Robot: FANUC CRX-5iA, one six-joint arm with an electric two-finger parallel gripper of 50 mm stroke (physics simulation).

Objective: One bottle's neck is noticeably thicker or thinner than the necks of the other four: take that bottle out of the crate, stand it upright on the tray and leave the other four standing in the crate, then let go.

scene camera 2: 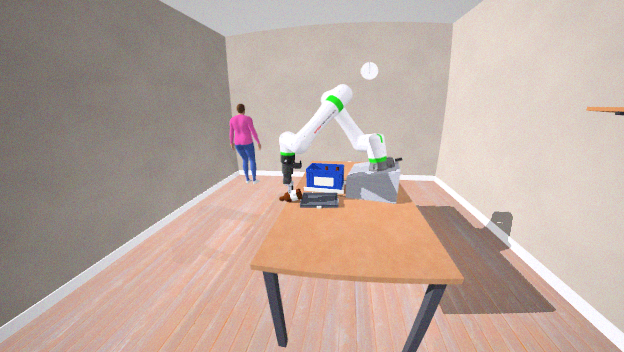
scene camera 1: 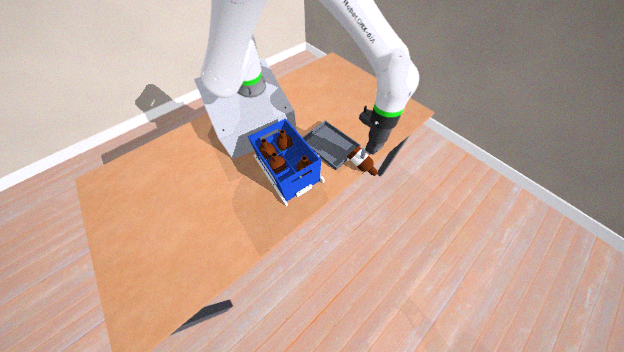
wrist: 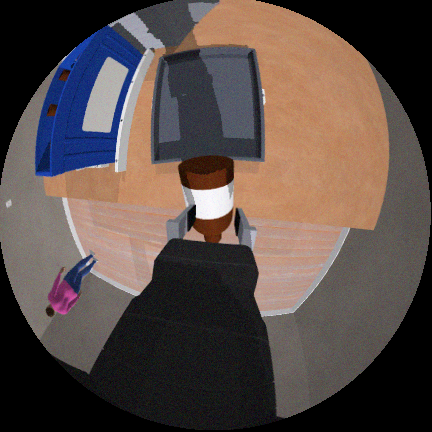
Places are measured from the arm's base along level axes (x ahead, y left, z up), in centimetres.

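Where they show: gripper, fingertip midpoint: (scene camera 2: 290,191) (scene camera 1: 366,154) (wrist: 214,213); arm's base, origin of the base link: (scene camera 2: 378,168) (scene camera 1: 250,85).
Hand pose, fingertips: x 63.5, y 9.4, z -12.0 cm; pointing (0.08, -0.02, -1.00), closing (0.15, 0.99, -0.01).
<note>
Things, the pixels of their top centre, and the offset from my fingertips. "*": a spot on its surface instead. Level surfaces: height alone.
- brown bottle with a white label, middle of its top: (wrist: 203,225) (scene camera 1: 367,155) (scene camera 2: 289,188) dz +1.4, dx +0.9, dy -1.3 cm
- grey tray, surface spot: (wrist: 237,100) (scene camera 1: 339,139) * dz -7.7, dx -17.7, dy +5.1 cm
- blue crate, middle of its top: (scene camera 1: 283,147) (scene camera 2: 325,166) dz +9.2, dx -26.1, dy -25.6 cm
- wooden table, its level: dz -8.3 cm
A brown bottle with a white label (scene camera 1: 367,164) (scene camera 2: 295,195) (wrist: 214,201) lies on its side at the table's edge. Its base is close to the grey tray (scene camera 1: 336,142) (scene camera 2: 320,201) (wrist: 237,100) and its neck points out past the edge. No bottle stands on the tray. The blue crate (scene camera 1: 300,182) (scene camera 2: 310,178) (wrist: 82,145) holds several upright brown bottles, among them one at the back (scene camera 1: 283,141) and one near the front (scene camera 1: 304,164). My gripper (scene camera 1: 366,153) (scene camera 2: 290,189) (wrist: 214,213) is open, its fingers on either side of the lying bottle near the label and shoulder; contact cannot be told.
The crate stands beside the tray on a white-edged base. The grey robot pedestal (scene camera 1: 250,117) (scene camera 2: 370,182) is behind the crate and tray. The wooden table (scene camera 1: 175,225) (scene camera 2: 355,240) (wrist: 320,125) ends under the bottle. A person in pink (scene camera 2: 242,130) (wrist: 64,298) stands on the floor beyond.
</note>
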